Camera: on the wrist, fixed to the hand. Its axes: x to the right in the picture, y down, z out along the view.
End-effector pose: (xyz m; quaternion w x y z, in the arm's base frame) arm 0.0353 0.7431 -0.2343 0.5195 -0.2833 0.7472 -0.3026
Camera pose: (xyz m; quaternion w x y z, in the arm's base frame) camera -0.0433 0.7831 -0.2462 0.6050 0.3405 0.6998 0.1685
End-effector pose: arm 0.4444 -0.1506 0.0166 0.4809 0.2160 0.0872 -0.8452
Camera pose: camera 0.5028 -0.1468 -0.0504 0.9436 0.1891 -0.1210 -0.2432
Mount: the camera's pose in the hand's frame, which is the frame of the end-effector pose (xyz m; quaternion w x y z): 0.0012 0.0437 -0.0775 0.6897 0.0106 -0.0332 0.7233
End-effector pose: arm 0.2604 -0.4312 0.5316 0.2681 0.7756 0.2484 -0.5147
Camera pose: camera 0.3413 -0.4110 0.5628 0.5572 0.7003 -0.4040 -0.1894
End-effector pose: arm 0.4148 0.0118 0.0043 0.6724 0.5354 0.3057 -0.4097
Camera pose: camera 0.4559 0.0907 0.0052 0.7645 0.5839 -0.2031 0.1827
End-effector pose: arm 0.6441 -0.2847 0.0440 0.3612 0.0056 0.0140 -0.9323
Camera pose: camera 0.6727 -0.3154 -0.0345 0.9239 -0.0131 -0.0163 -0.3821
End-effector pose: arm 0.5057 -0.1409 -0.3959 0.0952 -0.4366 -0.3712 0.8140
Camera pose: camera 0.5729 -0.1308 -0.4533 0.5308 0.5415 -0.0652 -0.6487
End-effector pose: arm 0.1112 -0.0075 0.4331 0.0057 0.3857 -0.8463 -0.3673
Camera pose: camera 0.1047 -0.0372 0.5167 0.2374 -0.3582 -0.8668 -0.2530
